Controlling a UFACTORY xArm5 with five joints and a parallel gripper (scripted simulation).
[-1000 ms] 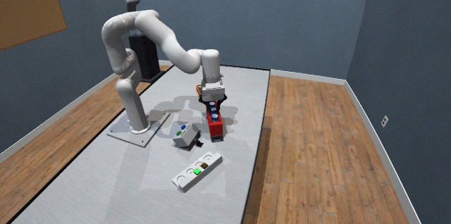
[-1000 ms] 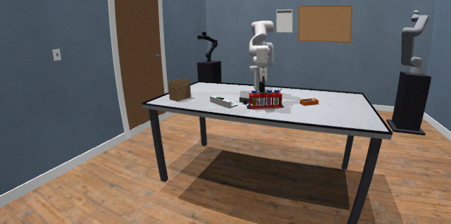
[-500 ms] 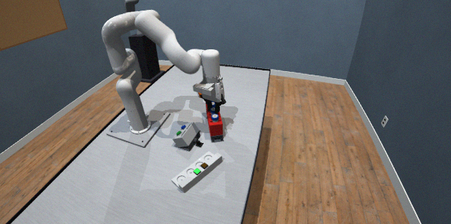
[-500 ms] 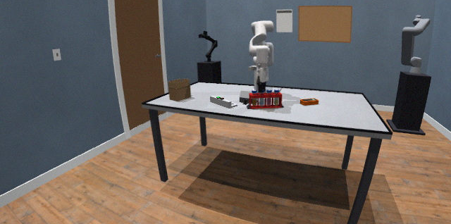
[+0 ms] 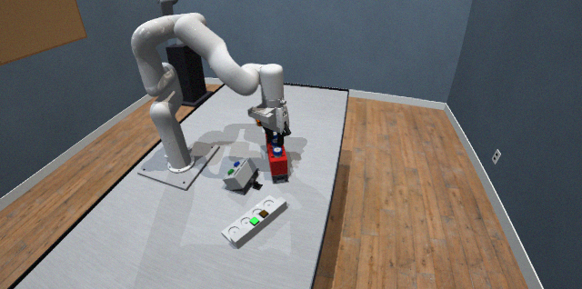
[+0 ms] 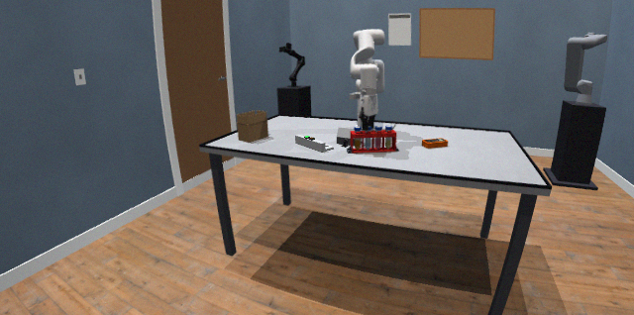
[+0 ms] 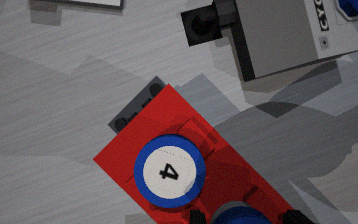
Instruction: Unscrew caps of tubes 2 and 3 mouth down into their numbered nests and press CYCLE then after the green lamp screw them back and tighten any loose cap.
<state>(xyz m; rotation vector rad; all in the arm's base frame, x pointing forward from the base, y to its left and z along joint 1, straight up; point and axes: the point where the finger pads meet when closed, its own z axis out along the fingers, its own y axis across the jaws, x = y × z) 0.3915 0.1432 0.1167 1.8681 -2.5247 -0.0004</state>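
The blue-rimmed cap lies 20 mm behind my hand, 50 mm to the left of it and 20 mm below it. From my hand the other things lie so: grey key housing (100 mm behind, 130 mm to the right, 80 mm below); blue key (120 mm behind, 110 mm to the right, 60 mm below); green key (120 mm behind, 160 mm to the right, 60 mm below).
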